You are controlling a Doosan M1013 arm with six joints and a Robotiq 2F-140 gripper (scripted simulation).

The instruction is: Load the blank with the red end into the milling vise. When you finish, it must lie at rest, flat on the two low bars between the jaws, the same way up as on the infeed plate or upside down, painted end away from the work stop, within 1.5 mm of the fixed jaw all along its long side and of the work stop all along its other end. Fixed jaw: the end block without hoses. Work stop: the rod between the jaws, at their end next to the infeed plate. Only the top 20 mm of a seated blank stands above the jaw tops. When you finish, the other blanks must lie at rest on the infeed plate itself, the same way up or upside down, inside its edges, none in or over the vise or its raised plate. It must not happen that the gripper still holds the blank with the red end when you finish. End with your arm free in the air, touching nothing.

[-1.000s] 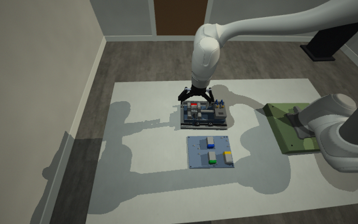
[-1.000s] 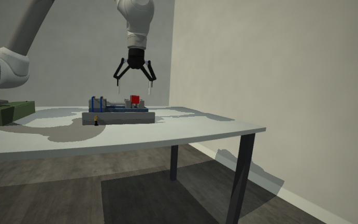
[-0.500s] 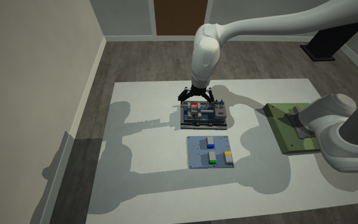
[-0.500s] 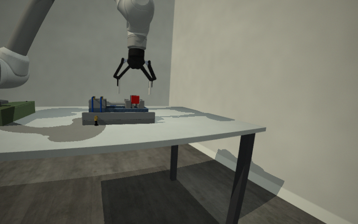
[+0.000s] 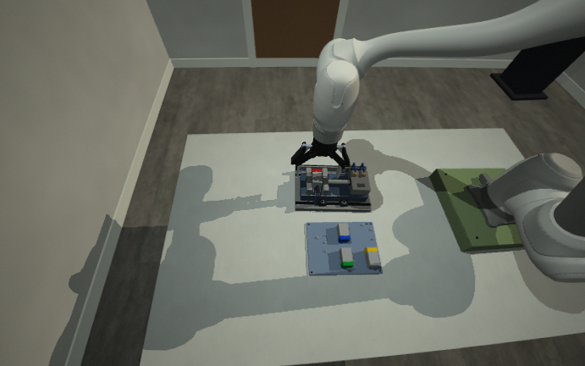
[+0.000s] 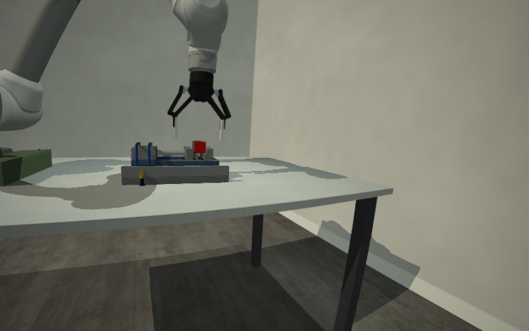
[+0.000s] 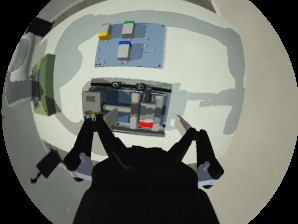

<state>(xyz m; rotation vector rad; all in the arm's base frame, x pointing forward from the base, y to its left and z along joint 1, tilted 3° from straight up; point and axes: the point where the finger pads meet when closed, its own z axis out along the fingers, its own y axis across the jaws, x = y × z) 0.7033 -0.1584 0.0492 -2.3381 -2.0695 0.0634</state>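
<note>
My gripper is now 30 mm above the red-ended blank. From my hand the other things lie so: blue-ended blank 200 mm to the left, 110 mm below, 70 mm behind; then hose block 170 mm behind, 50 mm below, 20 mm to the left; then vise 90 mm below, 70 mm behind, 10 mm to the left.
</note>
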